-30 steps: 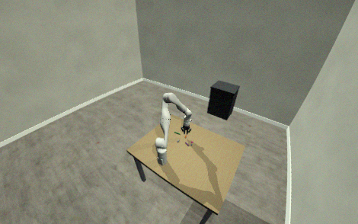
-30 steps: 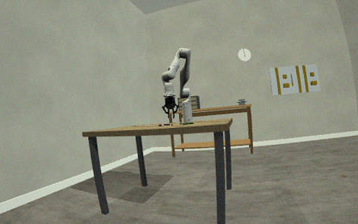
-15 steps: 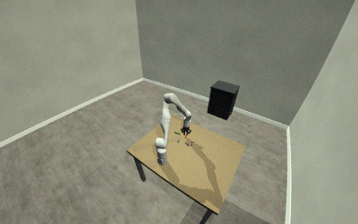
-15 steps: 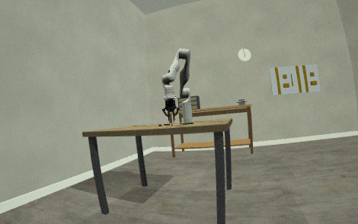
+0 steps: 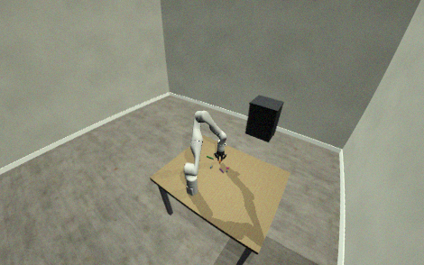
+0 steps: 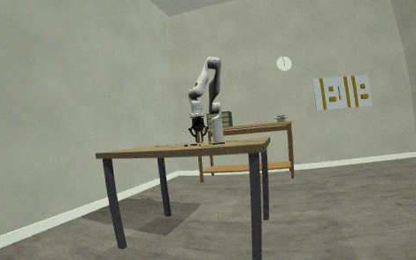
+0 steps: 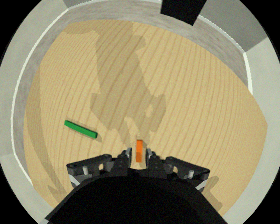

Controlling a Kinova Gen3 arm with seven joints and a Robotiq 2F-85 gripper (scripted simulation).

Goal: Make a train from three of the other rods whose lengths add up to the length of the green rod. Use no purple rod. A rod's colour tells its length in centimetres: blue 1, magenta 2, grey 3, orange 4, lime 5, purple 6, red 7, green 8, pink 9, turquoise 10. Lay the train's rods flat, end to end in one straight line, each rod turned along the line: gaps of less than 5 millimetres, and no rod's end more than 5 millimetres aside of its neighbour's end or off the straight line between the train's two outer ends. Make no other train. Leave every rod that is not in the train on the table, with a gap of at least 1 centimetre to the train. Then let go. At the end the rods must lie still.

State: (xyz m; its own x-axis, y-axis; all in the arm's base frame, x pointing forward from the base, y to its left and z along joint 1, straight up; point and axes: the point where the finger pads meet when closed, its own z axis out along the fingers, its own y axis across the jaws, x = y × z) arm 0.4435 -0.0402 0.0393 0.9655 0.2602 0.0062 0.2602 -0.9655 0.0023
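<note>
My hand is 3 cm above the orange rod. The rest, counted from my hand: green rod: 12 cm to the left, 3 cm below; then grey rod: 10 cm behind, 4 cm to the left, 3 cm below; then magenta rod: 11 cm to the right, 5 cm behind, 3 cm below.
</note>
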